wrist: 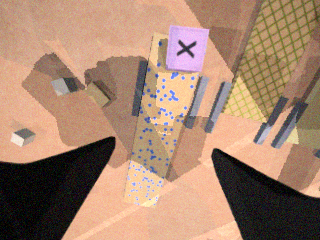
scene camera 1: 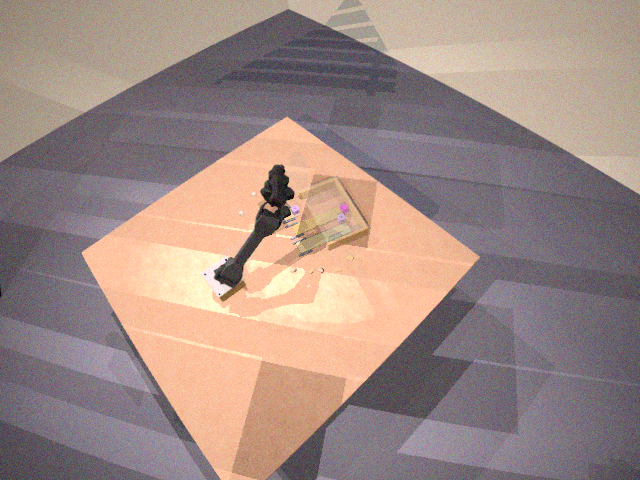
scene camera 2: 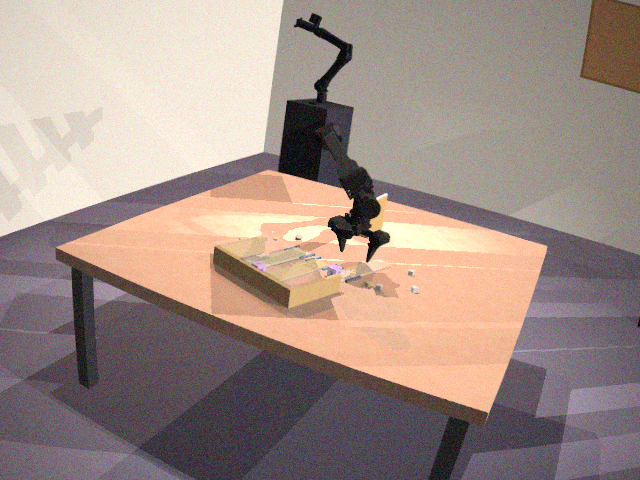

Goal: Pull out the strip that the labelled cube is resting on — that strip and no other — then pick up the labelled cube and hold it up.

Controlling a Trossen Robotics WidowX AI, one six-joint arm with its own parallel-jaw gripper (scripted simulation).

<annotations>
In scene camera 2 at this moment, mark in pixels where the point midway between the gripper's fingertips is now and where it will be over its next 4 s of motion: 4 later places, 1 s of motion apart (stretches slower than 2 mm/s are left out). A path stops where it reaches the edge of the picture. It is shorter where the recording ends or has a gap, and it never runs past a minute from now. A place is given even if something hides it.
The gripper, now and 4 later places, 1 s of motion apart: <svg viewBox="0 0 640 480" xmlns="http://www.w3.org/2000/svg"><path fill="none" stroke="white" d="M354 257L336 260L333 273L337 262L345 247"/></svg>
</annotations>
